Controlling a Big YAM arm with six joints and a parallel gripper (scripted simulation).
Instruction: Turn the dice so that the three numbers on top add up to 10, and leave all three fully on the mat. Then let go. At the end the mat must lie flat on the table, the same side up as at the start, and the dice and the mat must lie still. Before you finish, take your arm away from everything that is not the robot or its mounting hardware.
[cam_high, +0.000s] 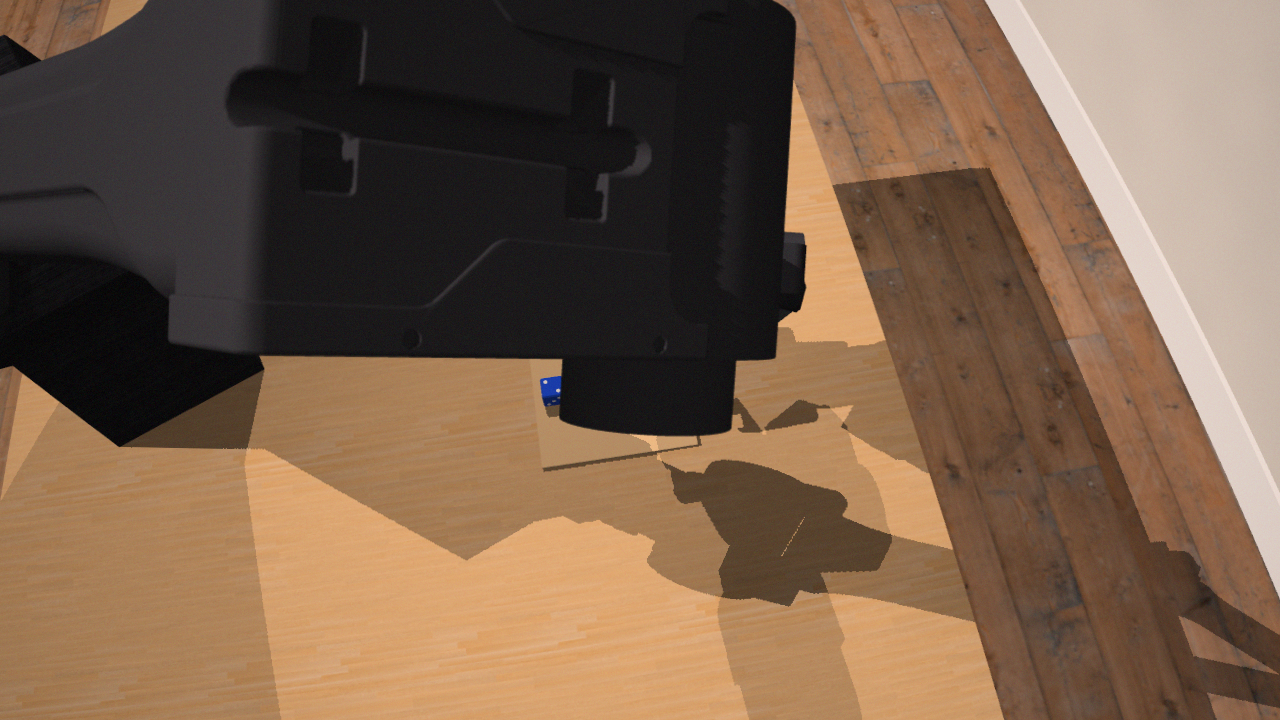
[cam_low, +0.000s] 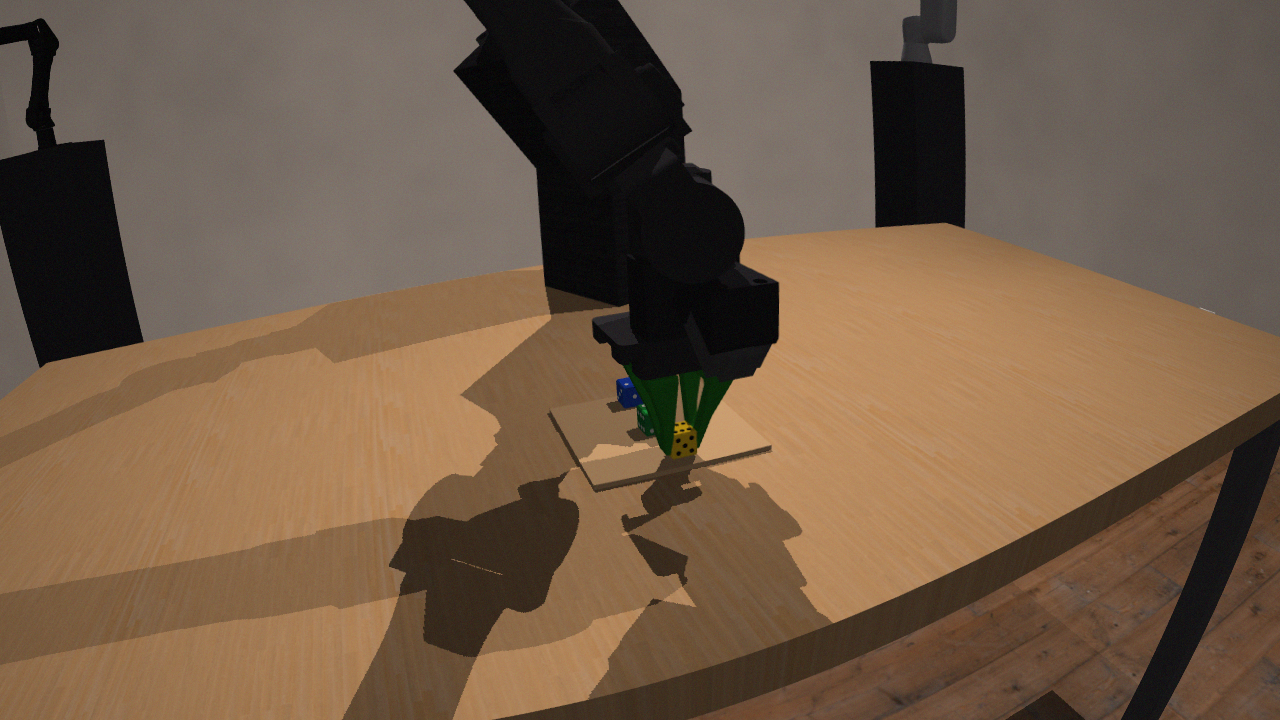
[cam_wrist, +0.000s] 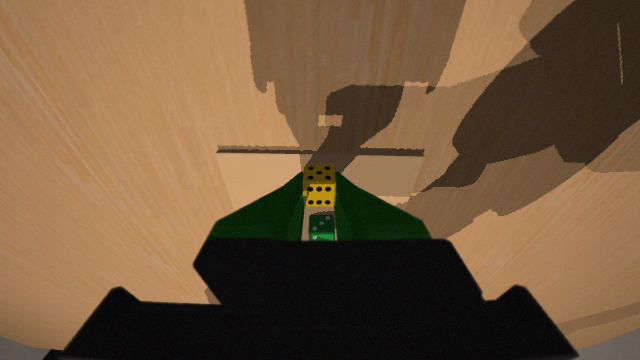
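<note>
Right now the yellow die is right at my hand. Round my hand: green die 5 cm behind; then blue die 11 cm behind; then tan mat 5 cm behind, 2 cm below.
</note>
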